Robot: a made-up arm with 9 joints. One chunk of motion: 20 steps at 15 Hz.
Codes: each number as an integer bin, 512 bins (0 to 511) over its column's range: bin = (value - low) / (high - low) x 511, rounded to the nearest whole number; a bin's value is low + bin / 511 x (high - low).
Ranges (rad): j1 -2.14..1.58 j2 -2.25..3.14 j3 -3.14..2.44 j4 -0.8..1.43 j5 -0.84..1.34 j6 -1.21..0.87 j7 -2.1..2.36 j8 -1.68..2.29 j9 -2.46..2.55
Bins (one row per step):
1: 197 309 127 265 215 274 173 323 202
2: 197 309 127 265 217 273 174 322 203
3: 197 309 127 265 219 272 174 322 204
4: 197 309 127 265 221 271 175 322 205
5: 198 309 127 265 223 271 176 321 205
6: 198 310 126 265 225 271 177 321 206
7: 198 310 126 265 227 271 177 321 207
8: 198 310 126 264 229 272 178 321 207
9: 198 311 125 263 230 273 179 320 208
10: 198 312 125 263 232 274 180 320 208
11: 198 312 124 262 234 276 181 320 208
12: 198 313 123 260 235 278 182 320 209
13: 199 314 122 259 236 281 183 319 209
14: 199 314 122 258 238 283 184 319 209
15: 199 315 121 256 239 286 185 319 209
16: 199 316 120 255 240 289 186 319 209
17: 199 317 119 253 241 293 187 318 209
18: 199 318 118 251 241 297 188 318 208
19: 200 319 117 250 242 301 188 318 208
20: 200 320 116 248 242 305 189 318 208
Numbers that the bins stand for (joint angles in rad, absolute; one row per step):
1: -0.7059 1.0093 -1.7532 0.3565 0.0772 -0.0947 -0.5901 0.8294 -0.4795
2: -0.7059 1.0093 -1.7532 0.3565 0.0858 -0.0988 -0.5813 0.8216 -0.4697
3: -0.7059 1.0093 -1.7532 0.3565 0.0943 -0.1028 -0.5813 0.8216 -0.4599
4: -0.7059 1.0093 -1.7532 0.3565 0.1028 -0.1069 -0.5726 0.8216 -0.4501
5: -0.6986 1.0093 -1.7532 0.3565 0.1114 -0.1069 -0.5639 0.8139 -0.4501
6: -0.6986 1.0199 -1.7641 0.3565 0.1199 -0.1069 -0.5551 0.8139 -0.4403
7: -0.6986 1.0199 -1.7641 0.3565 0.1284 -0.1069 -0.5551 0.8139 -0.4305
8: -0.6986 1.0199 -1.7641 0.3521 0.1369 -0.1028 -0.5464 0.8139 -0.4305
9: -0.6986 1.0304 -1.7750 0.3477 0.1412 -0.0988 -0.5377 0.8061 -0.4207
10: -0.6986 1.0410 -1.7750 0.3477 0.1497 -0.0947 -0.5290 0.8061 -0.4207
11: -0.6986 1.0410 -1.7859 0.3434 0.1583 -0.0866 -0.5202 0.8061 -0.4207
12: -0.6986 1.0515 -1.7969 0.3346 0.1625 -0.0784 -0.5115 0.8061 -0.4109
13: -0.6913 1.0621 -1.8078 0.3303 0.1668 -0.0662 -0.5028 0.7983 -0.4109
14: -0.6913 1.0621 -1.8078 0.3259 0.1753 -0.0581 -0.4941 0.7983 -0.4109
15: -0.6913 1.0726 -1.8187 0.3172 0.1796 -0.0459 -0.4853 0.7983 -0.4109
16: -0.6913 1.0832 -1.8296 0.3128 0.1839 -0.0336 -0.4766 0.7983 -0.4109
17: -0.6913 1.0937 -1.8405 0.3041 0.1881 -0.0174 -0.4679 0.7906 -0.4109
18: -0.6913 1.1042 -1.8515 0.2954 0.1881 -0.0011 -0.4591 0.7906 -0.4207
19: -0.6840 1.1148 -1.8624 0.2910 0.1924 0.0152 -0.4591 0.7906 -0.4207
20: -0.6840 1.1253 -1.8733 0.2823 0.1924 0.0315 -0.4504 0.7906 -0.4207

